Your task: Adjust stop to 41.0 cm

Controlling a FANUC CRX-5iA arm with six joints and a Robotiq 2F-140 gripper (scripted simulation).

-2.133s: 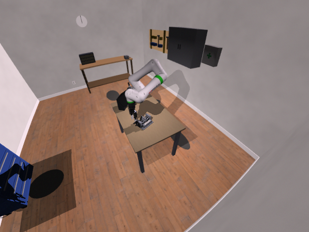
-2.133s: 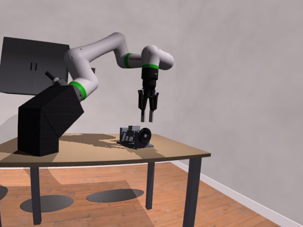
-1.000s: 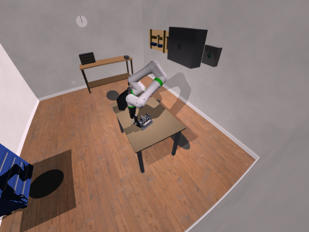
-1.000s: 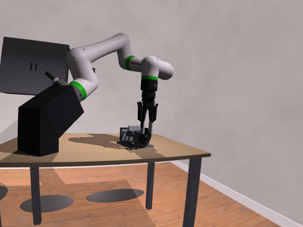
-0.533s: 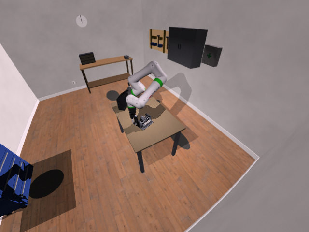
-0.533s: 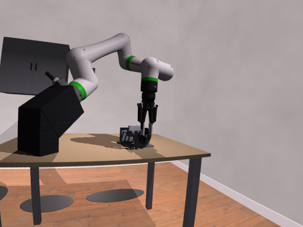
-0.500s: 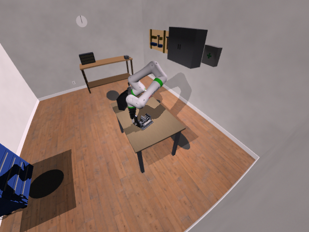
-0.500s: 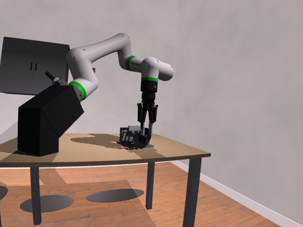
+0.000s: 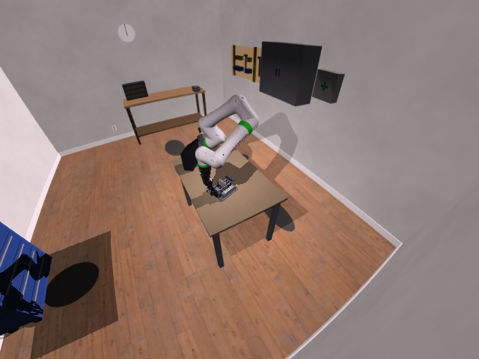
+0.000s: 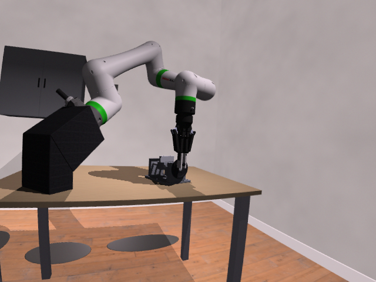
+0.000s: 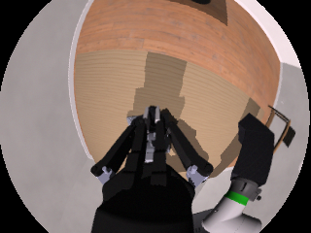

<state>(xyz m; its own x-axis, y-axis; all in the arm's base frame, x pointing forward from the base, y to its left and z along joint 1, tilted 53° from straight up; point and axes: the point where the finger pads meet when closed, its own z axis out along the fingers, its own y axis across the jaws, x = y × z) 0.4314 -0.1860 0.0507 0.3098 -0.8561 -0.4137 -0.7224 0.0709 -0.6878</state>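
Right now my hand is 20 mm to the right of the black handwheel and 20 mm above it. The rest, counted from my hand: grey stop 30 mm behind, 140 mm to the left, 30 mm below.
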